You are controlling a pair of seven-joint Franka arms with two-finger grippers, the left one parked.
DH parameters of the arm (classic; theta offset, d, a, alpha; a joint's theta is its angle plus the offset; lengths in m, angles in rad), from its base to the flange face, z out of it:
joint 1: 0 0.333 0 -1.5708
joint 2: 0 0 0 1.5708
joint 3: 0 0.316 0.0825 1.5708
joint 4: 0 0 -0.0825 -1.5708
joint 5: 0 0.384 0 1.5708
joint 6: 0 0 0.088 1.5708
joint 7: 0 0.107 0 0
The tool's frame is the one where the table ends.
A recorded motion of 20 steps. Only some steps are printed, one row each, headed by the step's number.
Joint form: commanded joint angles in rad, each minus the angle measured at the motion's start. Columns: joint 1, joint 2, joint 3, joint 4, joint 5, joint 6, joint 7.
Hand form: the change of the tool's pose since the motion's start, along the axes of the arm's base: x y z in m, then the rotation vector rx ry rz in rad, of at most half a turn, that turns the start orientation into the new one. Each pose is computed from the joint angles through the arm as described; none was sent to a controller.
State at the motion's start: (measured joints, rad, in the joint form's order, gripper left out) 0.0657 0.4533 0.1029 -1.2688 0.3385 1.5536 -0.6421
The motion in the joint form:
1: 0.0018 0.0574 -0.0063 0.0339 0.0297 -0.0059 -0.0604
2: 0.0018 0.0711 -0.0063 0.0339 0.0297 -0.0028 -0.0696
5: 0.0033 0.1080 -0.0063 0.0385 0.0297 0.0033 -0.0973
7: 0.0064 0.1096 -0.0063 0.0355 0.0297 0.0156 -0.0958
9: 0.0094 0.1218 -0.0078 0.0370 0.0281 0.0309 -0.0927
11: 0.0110 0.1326 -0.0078 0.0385 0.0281 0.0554 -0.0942
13: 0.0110 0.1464 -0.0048 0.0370 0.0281 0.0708 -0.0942
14: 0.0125 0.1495 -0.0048 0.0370 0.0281 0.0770 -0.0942
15: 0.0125 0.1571 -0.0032 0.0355 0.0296 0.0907 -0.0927
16: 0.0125 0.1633 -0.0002 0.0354 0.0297 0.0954 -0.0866
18: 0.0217 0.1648 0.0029 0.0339 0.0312 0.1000 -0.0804
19: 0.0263 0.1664 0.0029 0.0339 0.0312 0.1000 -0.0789
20: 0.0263 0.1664 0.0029 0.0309 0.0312 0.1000 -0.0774
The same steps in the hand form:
1: 0.0113 0.0013 -0.0225 0.0407 0.0122 0.0469
2: 0.0135 0.0014 -0.0316 0.0424 0.0197 0.0537
5: 0.0189 0.0026 -0.0545 0.0485 0.0365 0.0770
7: 0.0198 0.0045 -0.0563 0.0480 0.0303 0.0741
9: 0.0229 0.0055 -0.0633 0.0451 0.0278 0.0673
11: 0.0270 0.0063 -0.0688 0.0460 0.0139 0.0608
13: 0.0296 0.0077 -0.0781 0.0473 0.0150 0.0572
14: 0.0304 0.0086 -0.0799 0.0473 0.0124 0.0563
15: 0.0323 0.0094 -0.0850 0.0491 0.0096 0.0506
16: 0.0330 0.0109 -0.0890 0.0493 0.0139 0.0456
18: 0.0317 0.0190 -0.0902 0.0509 0.0155 0.0496
19: 0.0311 0.0222 -0.0914 0.0504 0.0178 0.0528
20: 0.0307 0.0222 -0.0927 0.0496 0.0213 0.0516

